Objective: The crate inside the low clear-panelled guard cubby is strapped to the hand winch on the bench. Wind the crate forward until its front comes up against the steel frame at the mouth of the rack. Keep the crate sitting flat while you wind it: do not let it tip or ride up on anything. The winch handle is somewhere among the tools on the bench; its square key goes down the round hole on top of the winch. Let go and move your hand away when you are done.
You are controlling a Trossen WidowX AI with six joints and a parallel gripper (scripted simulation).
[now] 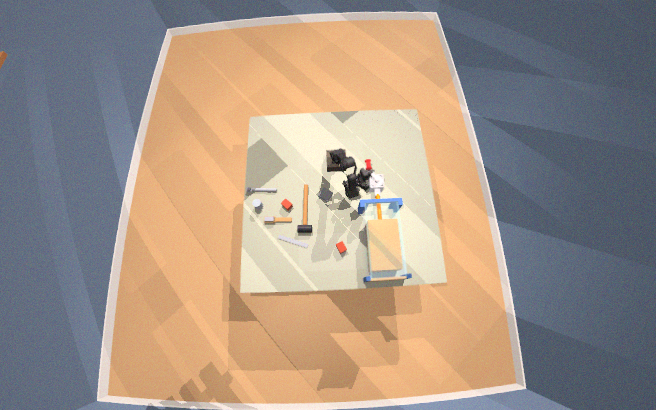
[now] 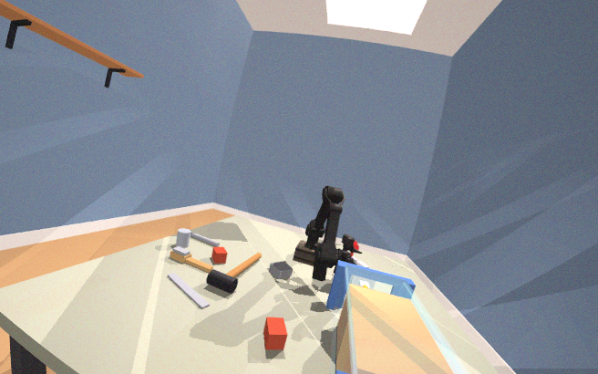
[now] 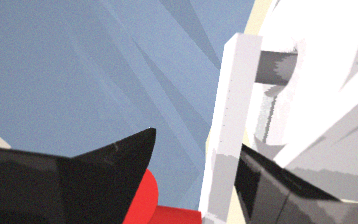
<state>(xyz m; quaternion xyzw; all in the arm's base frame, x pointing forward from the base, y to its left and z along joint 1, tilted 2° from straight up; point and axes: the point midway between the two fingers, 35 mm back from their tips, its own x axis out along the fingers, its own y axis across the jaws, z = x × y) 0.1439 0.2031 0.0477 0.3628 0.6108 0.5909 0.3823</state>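
My gripper tip is 10 mm past the crank arm, 10 mm to the left of it and 10 mm above it. From my gripper tip the other things lie so: blue steel frame: 210 mm ahead, 30 mm to the left, 20 mm below; white hand winch: 30 mm ahead, 10 mm to the left, 90 mm below; red knob: 40 mm behind, 40 mm to the right, 20 mm above.
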